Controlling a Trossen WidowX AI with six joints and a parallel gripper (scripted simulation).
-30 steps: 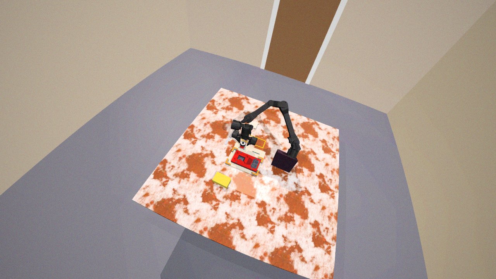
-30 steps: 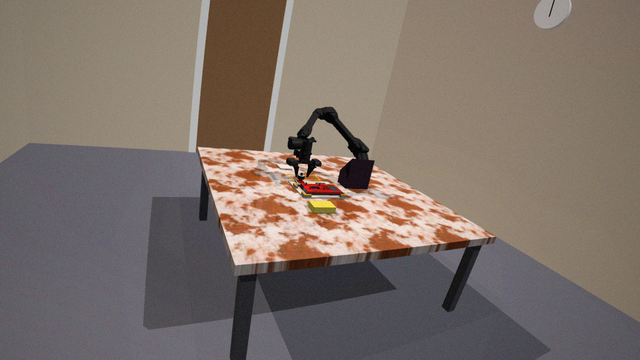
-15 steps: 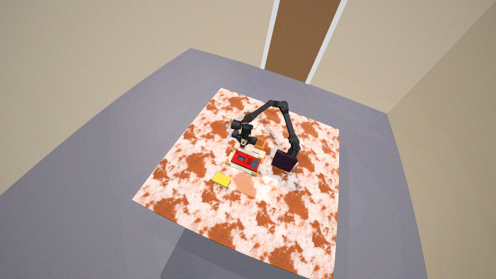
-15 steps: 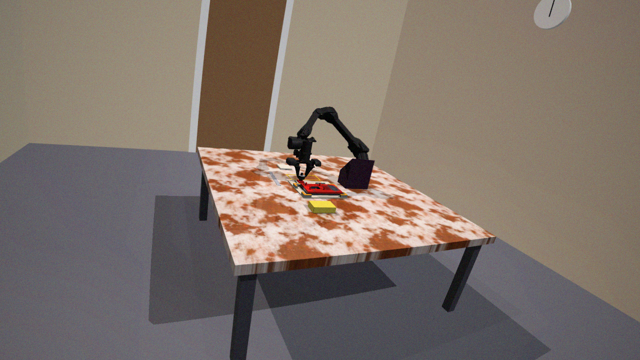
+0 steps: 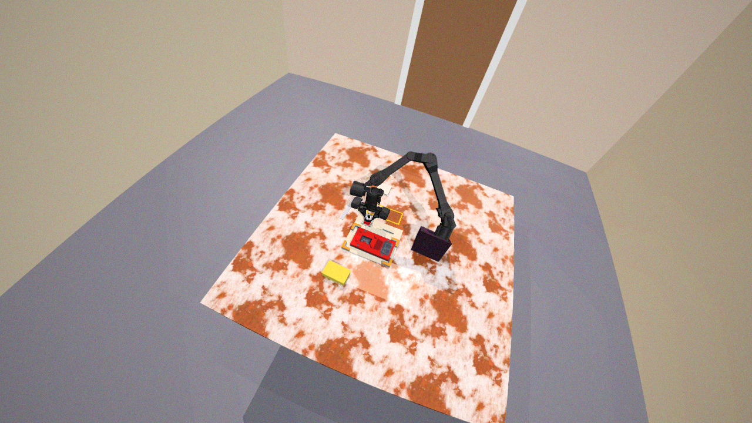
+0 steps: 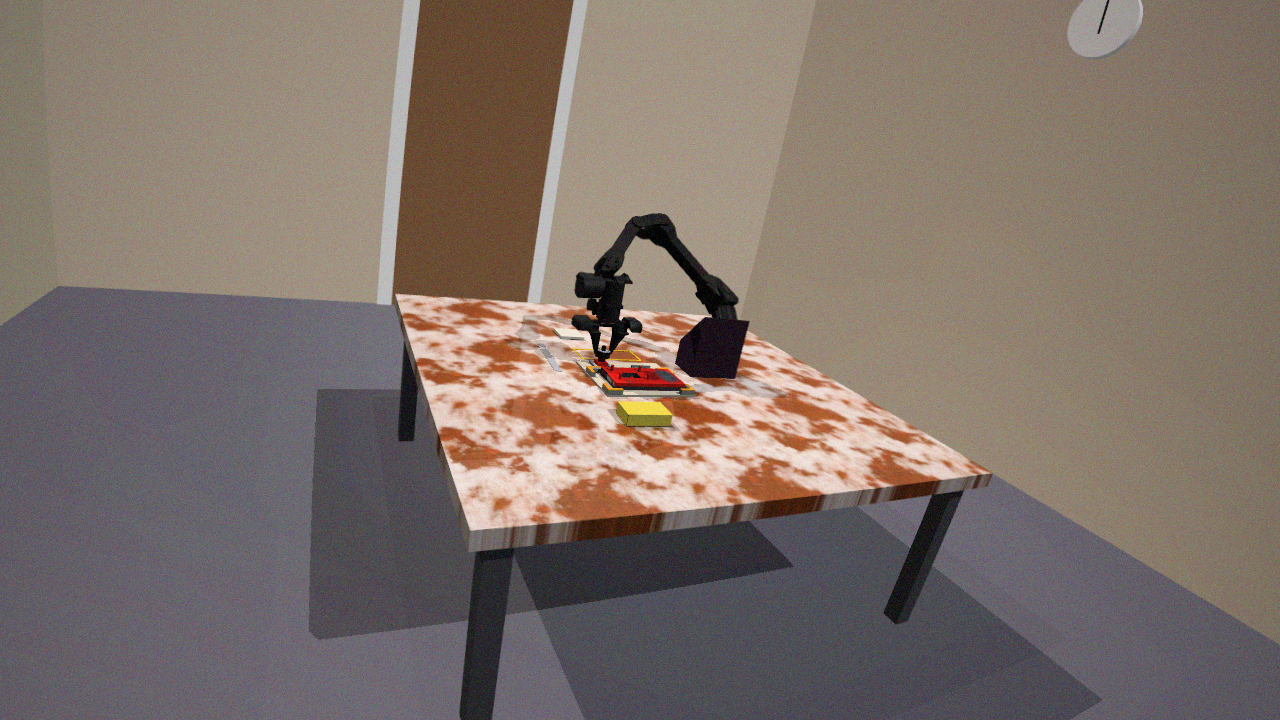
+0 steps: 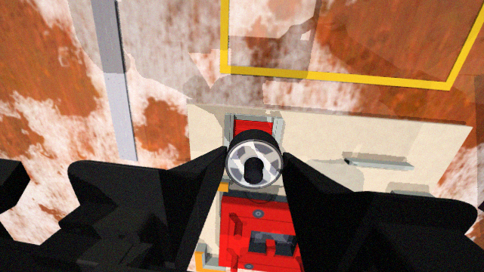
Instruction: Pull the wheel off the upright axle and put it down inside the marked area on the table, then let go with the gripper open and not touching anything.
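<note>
My gripper tip is now right at the wheel. Also, from my gripper tip: cream tile: 2 cm ahead, 26 cm to the right, 3 cm below; then grey strip: 13 cm ahead, 6 cm to the right, 4 cm below; then yellow block: 33 cm to the left, 2 cm below.
</note>
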